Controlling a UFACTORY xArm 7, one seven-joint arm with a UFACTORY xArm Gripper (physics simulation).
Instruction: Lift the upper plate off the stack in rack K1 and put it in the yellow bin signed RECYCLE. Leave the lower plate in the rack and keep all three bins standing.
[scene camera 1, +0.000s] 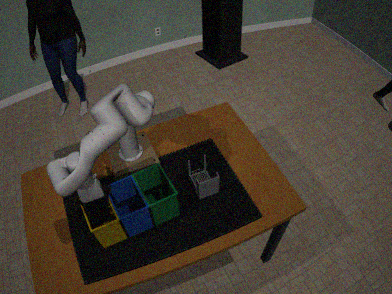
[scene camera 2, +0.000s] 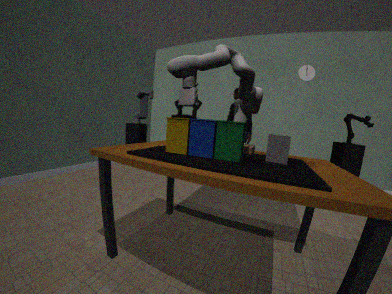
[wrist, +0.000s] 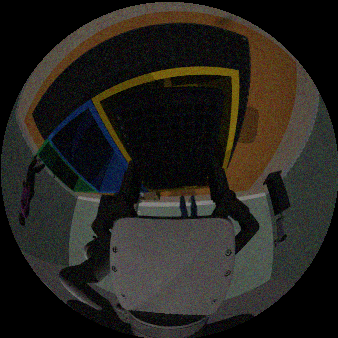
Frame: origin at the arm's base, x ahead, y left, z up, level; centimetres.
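Seen in the pictures: gripper, fingertip midpoint: (scene camera 1: 97, 204) (wrist: 173, 165); arm's base, link origin: (scene camera 1: 130, 152).
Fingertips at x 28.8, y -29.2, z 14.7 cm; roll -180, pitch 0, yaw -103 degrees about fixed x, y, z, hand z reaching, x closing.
Observation:
Pixels of each thing's top centre, then the offset from my fingertips to it. Level surfaces: height alone.
- dark plate, top centre: (wrist: 171, 158) (scene camera 1: 97, 208) dx +2.1, dy -0.5, dz +0.9 cm
- yellow bin, top centre: (wrist: 176, 152) (scene camera 1: 97, 208) (scene camera 2: 184, 118) dx +1.0, dy -0.7, dz -1.0 cm
- blue bin, top centre: (wrist: 92, 165) (scene camera 1: 125, 196) (scene camera 2: 207, 120) dx +2.6, dy +12.3, dz -1.0 cm
- green bin, top centre: (wrist: 61, 172) (scene camera 1: 153, 183) (scene camera 2: 232, 122) dx +4.1, dy +25.2, dz -1.0 cm
- grey rack, top centre: (scene camera 1: 201, 166) (scene camera 2: 279, 134) dx +6.1, dy +47.9, dz -5.1 cm
- black mat, surface height: dz -19.0 cm
- wooden table, surface height: dz -20.2 cm
My gripper (scene camera 2: 186, 116) (wrist: 173, 165) is shut on a dark plate (wrist: 172, 132), which it holds level at the mouth of the yellow bin (scene camera 1: 110, 235) (scene camera 2: 177, 136) (wrist: 234, 110). The plate's details are lost in the dark, and its exact height against the rim is hard to tell. The blue bin (scene camera 1: 136, 222) (scene camera 2: 201, 140) and the green bin (scene camera 1: 167, 209) (scene camera 2: 229, 142) stand upright beside the yellow one. The grey rack (scene camera 1: 207, 189) (scene camera 2: 278, 149) stands apart to their right. A pale gridded surface shows inside it in scene camera 1, apparently the lower plate. No sign or label is readable.
The bins and the rack stand on a black mat (scene camera 1: 200, 215) (scene camera 2: 300, 176) on the wooden table (scene camera 1: 260, 185) (scene camera 2: 330, 172). The three bins stand side by side in a row, the blue one close against the yellow one. The arm's base (scene camera 1: 130, 150) is behind the bins.

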